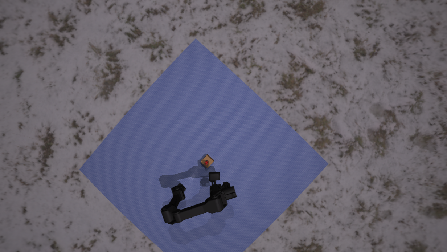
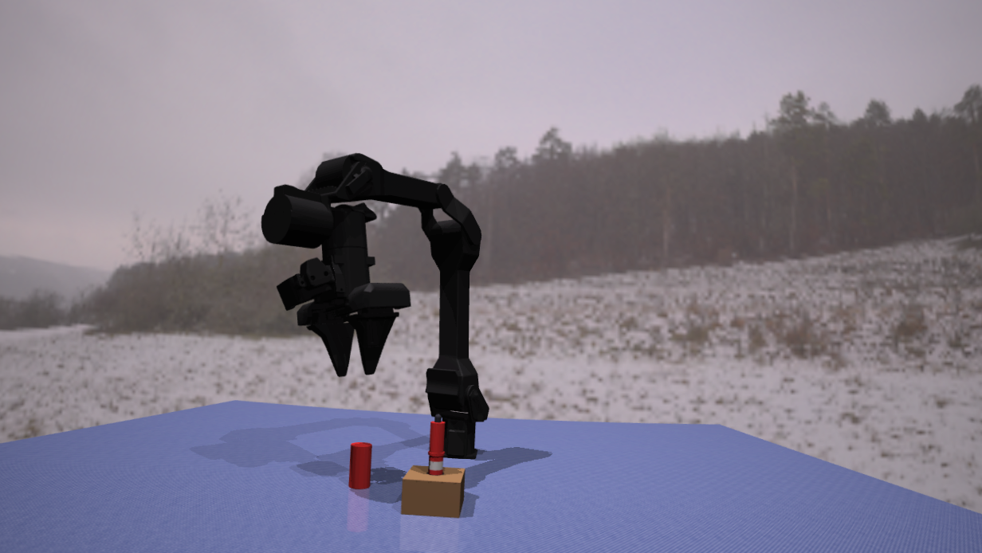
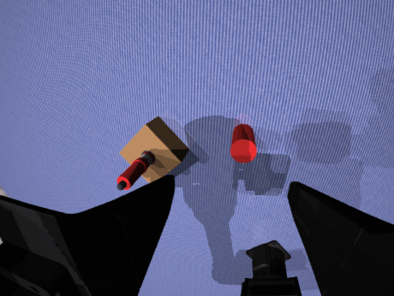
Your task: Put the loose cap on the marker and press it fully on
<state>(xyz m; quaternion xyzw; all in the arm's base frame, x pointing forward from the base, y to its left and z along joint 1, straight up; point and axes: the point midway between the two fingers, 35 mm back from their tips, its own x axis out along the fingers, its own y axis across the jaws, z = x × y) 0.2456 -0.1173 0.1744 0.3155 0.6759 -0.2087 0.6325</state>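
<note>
Right now my gripper tip is 110 mm above the red cap, 20 mm past it and 10 mm to the right of it. From my gripper tip the other things lie so: holder block (120 mm below, 110 mm to the left, 40 mm ahead).
</note>
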